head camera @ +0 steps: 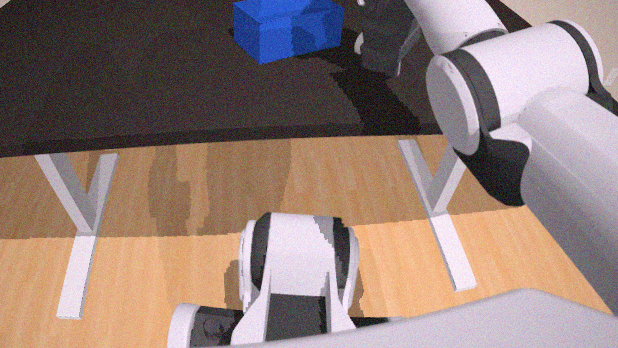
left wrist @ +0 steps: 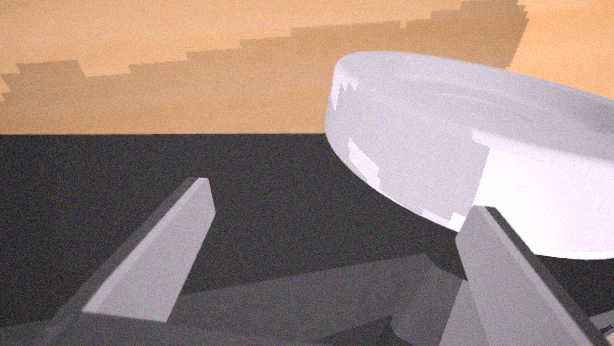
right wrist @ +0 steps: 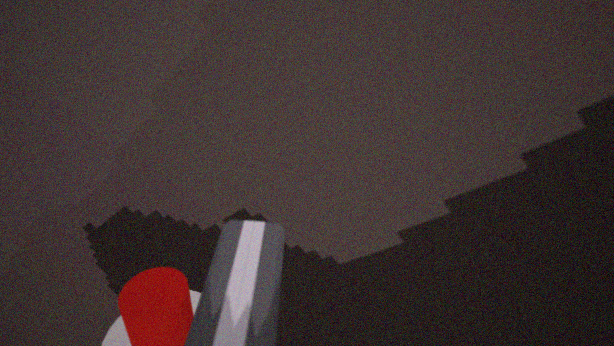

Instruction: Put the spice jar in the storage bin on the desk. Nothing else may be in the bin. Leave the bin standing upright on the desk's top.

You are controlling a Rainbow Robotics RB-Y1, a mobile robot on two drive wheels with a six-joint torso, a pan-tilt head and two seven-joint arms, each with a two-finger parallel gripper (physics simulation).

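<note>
The blue storage bin stands upright on the dark desk at the top of the head view, its upper part cut off by the frame. The spice jar, white with a red cap, shows in part in the right wrist view; a bit of its white body shows in the head view. My right gripper is shut and empty, its fingers over the jar's right side in the right wrist view and hiding part of it. My left gripper is open and empty, away from the jar.
The desk's front edge crosses the head view, with white desk legs below it. My right arm reaches over the desk's right side. A large white rounded part is beyond the left fingers.
</note>
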